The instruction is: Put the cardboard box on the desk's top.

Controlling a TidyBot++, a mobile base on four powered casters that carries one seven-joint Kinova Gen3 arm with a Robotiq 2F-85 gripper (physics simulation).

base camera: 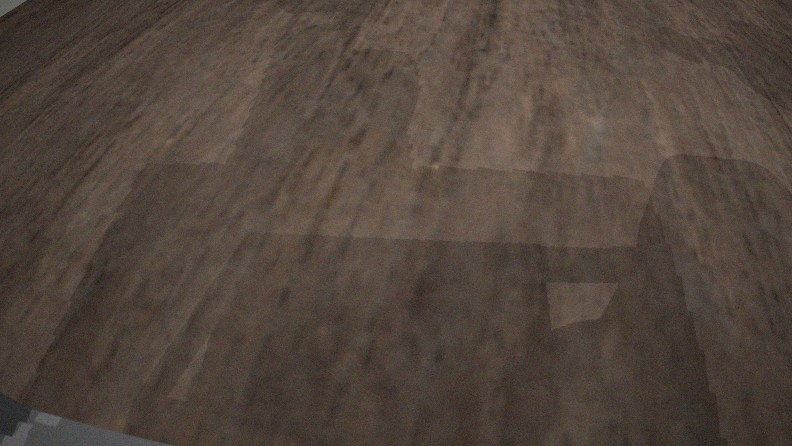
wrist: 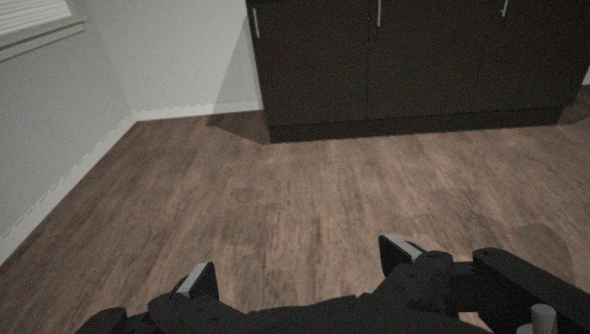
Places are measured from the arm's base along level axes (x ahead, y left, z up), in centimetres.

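Pixels of known places: gripper, fingertip midpoint: [wrist: 299,267].
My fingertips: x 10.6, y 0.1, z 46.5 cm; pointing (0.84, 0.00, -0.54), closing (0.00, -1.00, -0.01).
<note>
Behind a point stands the place of what it marks.
My gripper [wrist: 299,267] @[x 10.6, y 0.1, z 46.5 cm] is open at the bottom of the wrist view, its two fingers wide apart with wooden floor showing between them. The cardboard box does not show in the base camera view or in the wrist view. The desk does not show in either view.
A dark cabinet [wrist: 320,65] @[x 162.7, y -29.0, z 9.8 cm] with thin metal handles stands against the white wall [wrist: 170,50] @[x 239.5, y 67.1, z 12.8 cm] at the back of the wrist view. A grey wall [wrist: 60,110] @[x 180.1, y 124.3, z 0.7 cm] with a window blind [wrist: 30,15] @[x 193.2, y 122.0, z 51.0 cm] runs along the left. Shadows lie on the floor [base camera: 332,193] @[x 44.4, y 9.5, z -39.7 cm] in the base view.
</note>
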